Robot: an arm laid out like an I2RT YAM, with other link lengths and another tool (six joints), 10 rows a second.
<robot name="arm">
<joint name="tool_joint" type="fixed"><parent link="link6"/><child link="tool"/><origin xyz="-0.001 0.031 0.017" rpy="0.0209 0 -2.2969"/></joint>
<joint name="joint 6" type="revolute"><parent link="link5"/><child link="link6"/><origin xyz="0.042 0 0.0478" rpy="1.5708 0 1.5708"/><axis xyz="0 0 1"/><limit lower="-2.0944" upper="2.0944"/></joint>
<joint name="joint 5" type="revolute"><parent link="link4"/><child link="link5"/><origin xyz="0.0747 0.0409 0.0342" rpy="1.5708 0 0"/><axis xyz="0 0 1"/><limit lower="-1.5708" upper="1.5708"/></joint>
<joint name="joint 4" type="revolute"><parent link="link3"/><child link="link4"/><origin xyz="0.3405 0.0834 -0.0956" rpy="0 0 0"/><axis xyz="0 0 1"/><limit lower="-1.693" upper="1.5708"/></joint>
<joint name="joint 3" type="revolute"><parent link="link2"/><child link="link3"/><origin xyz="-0.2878 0 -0.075" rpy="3.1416 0 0"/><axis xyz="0 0 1"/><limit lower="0" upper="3.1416"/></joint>
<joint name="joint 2" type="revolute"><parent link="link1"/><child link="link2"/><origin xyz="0.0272 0.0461 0.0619" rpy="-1.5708 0 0"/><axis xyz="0 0 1"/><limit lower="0" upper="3.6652"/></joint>
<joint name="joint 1" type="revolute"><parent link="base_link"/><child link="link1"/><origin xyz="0 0 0.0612" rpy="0 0 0"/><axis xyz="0 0 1"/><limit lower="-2.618" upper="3.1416"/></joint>
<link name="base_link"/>
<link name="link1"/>
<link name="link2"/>
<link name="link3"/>
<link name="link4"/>
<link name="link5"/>
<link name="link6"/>
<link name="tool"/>
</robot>
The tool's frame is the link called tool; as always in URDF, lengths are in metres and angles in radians.
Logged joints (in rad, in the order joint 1, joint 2, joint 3, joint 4, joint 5, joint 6), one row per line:
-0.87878 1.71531 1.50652 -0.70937 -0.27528 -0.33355
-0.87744 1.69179 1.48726 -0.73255 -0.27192 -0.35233
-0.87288 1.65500 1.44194 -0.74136 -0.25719 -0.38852
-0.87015 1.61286 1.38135 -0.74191 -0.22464 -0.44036
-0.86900 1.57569 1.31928 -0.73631 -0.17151 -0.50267
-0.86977 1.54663 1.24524 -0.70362 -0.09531 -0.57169
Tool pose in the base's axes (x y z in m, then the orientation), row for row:
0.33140 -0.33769 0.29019 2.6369 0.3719 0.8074
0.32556 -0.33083 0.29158 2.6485 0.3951 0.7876
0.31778 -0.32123 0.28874 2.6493 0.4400 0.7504
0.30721 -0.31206 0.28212 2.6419 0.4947 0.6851
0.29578 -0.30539 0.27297 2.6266 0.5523 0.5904
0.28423 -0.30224 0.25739 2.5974 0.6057 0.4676
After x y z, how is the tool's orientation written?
As a rotation vector, in radians.
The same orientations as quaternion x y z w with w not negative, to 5 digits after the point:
0.93239 0.13150 0.28549 0.17848
0.93434 0.13938 0.27785 0.17429
0.93532 0.15534 0.26493 0.17565
0.93640 0.17534 0.24283 0.18288
0.93732 0.19709 0.21069 0.19543
0.93676 0.21845 0.16864 0.21522

